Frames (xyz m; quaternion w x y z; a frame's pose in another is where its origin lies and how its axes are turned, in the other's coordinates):
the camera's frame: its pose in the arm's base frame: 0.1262 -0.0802 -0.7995 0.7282 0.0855 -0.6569 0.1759
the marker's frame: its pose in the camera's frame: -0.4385 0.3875 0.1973 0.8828 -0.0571 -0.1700 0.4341
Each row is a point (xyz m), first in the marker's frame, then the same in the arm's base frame.
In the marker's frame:
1: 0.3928 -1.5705 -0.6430
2: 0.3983 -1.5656 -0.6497
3: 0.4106 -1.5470 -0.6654
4: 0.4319 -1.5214 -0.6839
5: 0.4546 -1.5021 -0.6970
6: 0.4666 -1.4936 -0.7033
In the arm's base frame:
1: 0.2261 -0.1637 0.4027
2: 0.2291 -0.1542 0.4029
3: 0.2359 -0.1284 0.3971
4: 0.2406 -0.0912 0.3907
5: 0.2402 -0.0587 0.3890
6: 0.2395 -0.0427 0.3894

